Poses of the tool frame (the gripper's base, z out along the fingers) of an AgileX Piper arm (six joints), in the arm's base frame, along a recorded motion.
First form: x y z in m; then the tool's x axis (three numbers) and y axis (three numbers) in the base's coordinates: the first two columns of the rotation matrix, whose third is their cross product.
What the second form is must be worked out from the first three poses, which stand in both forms.
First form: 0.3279 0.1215 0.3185 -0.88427 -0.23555 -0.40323 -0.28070 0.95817 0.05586
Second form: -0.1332 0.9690 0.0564 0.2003 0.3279 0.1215 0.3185
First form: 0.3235 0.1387 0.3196 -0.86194 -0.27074 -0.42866 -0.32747 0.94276 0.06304
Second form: -0.1554 0.9625 0.0669 0.2119 0.3235 0.1387 0.3196
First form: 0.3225 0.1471 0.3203 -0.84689 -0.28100 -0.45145 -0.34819 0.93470 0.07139
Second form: -0.1642 0.9580 0.0754 0.2227 0.3225 0.1471 0.3203
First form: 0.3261 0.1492 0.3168 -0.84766 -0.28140 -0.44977 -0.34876 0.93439 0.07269
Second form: -0.1644 0.9582 0.0760 0.2217 0.3261 0.1492 0.3168
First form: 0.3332 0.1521 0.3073 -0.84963 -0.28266 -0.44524 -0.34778 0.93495 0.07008
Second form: -0.1644 0.9588 0.0742 0.2195 0.3332 0.1521 0.3073
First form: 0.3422 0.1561 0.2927 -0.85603 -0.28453 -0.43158 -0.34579 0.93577 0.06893
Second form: -0.1640 0.9606 0.0721 0.2123 0.3422 0.1561 0.2927
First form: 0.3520 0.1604 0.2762 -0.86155 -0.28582 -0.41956 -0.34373 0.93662 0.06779
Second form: -0.1636 0.9622 0.0703 0.2061 0.3520 0.1604 0.2762
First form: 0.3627 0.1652 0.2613 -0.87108 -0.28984 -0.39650 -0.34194 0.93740 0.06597
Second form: -0.1637 0.9649 0.0671 0.1941 0.3627 0.1652 0.2613
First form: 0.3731 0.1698 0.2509 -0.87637 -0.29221 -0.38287 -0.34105 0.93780 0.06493
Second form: -0.1638 0.9664 0.0653 0.1870 0.3731 0.1698 0.2509
